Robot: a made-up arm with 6 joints. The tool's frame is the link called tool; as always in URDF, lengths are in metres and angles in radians. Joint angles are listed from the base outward. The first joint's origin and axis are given. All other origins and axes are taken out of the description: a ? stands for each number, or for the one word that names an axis. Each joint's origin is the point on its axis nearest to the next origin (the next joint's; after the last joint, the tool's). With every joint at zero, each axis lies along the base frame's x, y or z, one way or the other. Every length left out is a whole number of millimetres.
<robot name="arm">
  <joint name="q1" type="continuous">
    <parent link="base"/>
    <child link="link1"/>
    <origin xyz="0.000 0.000 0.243"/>
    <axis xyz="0 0 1"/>
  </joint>
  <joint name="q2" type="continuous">
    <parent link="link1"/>
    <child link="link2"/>
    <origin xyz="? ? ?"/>
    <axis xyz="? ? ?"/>
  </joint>
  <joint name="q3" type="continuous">
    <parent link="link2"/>
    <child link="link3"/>
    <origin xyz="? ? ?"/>
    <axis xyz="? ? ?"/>
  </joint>
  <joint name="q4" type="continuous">
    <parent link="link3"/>
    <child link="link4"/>
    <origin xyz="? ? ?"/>
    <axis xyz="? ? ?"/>
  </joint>
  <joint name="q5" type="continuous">
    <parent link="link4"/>
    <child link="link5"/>
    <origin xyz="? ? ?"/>
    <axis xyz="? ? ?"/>
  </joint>
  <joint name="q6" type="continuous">
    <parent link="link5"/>
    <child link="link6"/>
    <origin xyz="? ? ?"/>
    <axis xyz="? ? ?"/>
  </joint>
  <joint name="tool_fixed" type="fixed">
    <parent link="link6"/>
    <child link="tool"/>
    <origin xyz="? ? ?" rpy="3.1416 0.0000 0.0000"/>
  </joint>
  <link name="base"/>
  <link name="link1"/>
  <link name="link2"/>
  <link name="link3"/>
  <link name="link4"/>
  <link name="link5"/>
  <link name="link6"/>
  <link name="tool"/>
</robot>
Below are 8 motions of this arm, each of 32 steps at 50 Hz.
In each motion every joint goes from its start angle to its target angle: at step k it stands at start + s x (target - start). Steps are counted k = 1, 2, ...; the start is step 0. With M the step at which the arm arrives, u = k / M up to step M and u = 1 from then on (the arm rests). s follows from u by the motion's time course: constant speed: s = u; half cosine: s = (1 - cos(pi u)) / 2; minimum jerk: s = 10 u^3 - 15 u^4 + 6 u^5.
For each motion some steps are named. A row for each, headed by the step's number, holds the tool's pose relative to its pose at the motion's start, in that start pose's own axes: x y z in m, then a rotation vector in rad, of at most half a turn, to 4 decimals.
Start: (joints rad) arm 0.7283 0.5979 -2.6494 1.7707 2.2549 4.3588
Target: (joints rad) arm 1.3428 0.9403 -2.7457 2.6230 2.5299 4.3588
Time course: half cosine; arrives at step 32
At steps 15, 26, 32:
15: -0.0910 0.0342 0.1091 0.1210 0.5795 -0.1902
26: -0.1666 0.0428 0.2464 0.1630 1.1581 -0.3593
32: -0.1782 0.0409 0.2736 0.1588 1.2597 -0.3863

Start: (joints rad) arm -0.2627 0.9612 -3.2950 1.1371 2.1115 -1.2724
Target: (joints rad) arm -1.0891 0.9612 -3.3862 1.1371 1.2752 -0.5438
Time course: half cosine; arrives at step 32
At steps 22, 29, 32:
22: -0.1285 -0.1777 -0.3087 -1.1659 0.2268 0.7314
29: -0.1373 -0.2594 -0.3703 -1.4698 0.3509 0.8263
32: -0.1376 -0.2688 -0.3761 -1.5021 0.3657 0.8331

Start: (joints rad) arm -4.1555 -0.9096 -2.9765 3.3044 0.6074 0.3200
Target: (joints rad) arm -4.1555 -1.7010 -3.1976 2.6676 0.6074 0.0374
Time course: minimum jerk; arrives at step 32
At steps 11, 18, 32:
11: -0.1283 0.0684 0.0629 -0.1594 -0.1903 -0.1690
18: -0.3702 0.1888 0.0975 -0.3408 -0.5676 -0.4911
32: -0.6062 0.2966 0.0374 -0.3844 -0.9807 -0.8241

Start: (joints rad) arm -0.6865 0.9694 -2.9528 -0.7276 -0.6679 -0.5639
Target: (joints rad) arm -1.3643 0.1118 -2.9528 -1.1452 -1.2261 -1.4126
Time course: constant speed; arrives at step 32
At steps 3, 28, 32:
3: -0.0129 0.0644 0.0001 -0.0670 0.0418 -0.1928
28: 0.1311 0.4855 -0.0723 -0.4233 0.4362 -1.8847
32: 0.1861 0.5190 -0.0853 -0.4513 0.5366 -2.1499

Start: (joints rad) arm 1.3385 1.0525 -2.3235 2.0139 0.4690 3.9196
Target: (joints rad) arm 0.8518 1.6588 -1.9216 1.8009 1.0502 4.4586
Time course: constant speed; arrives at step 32
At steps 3, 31, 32:
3: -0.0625 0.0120 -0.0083 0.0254 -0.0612 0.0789
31: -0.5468 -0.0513 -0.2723 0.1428 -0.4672 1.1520
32: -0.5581 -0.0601 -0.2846 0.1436 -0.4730 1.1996

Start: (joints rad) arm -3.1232 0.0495 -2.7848 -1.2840 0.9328 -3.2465
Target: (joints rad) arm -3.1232 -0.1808 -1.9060 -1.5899 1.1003 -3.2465
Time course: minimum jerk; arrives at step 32
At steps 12, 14, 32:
12: 0.0055 0.0436 0.0132 -0.0405 0.0854 -0.1900
14: 0.0106 0.0611 0.0161 -0.0545 0.1152 -0.2662
32: 0.0695 0.1560 0.0078 -0.1143 0.2366 -0.7055

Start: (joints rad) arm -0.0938 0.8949 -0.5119 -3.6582 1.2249 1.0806
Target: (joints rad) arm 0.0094 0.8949 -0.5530 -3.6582 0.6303 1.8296
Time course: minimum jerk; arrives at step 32
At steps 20, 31, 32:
20: 0.0171 -0.0050 -0.0080 0.4033 0.1301 0.4649
31: 0.0216 -0.0047 -0.0131 0.5764 0.1148 0.6267
32: 0.0216 -0.0047 -0.0131 0.5766 0.1147 0.6268

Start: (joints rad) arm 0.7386 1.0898 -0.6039 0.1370 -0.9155 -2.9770
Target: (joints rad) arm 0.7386 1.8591 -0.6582 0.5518 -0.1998 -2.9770
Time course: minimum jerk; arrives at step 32
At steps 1, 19, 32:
1: 0.0001 0.0000 0.0001 0.0002 0.0004 0.0001
19: 0.2282 -0.0683 0.0671 0.4316 0.8817 0.1349
32: 0.3416 -0.1031 0.0424 0.6633 1.2881 0.2216

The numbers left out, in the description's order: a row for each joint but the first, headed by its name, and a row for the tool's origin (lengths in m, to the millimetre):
q2: xyz 0.000 0.000 0.000, axis 0 1 0
q3: xyz 0.071 0.000 0.376, axis 0 1 0
q4: xyz 0.072 0.000 -0.317, axis 0 0 -1
q5: xyz 0.000 0.000 0.000, axis 0 1 0
q6: xyz 0.048 0.000 -0.061, axis 0 0 -1
tool: xyz 0.000 0.000 0.000

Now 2 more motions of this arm.
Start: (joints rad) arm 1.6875 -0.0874 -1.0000 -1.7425 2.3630 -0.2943
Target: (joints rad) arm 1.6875 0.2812 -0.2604 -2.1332 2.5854 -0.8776
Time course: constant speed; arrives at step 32
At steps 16, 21, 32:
16: 0.0640 -0.1215 -0.0676 -0.4975 -0.1903 -0.4958
21: 0.0732 -0.1628 -0.0781 -0.6533 -0.2575 -0.6320
32: 0.0749 -0.2505 -0.0840 -0.9981 -0.4143 -0.8943

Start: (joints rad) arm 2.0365 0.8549 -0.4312 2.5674 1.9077 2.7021
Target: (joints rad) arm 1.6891 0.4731 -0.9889 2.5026 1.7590 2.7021
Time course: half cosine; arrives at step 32
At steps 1, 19, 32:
1: 0.0001 0.0006 0.0004 -0.0010 0.0015 -0.0011
19: 0.0856 0.1881 0.0729 -0.2579 0.3428 -0.3538
32: 0.1750 0.2946 0.0668 -0.3927 0.4885 -0.5968

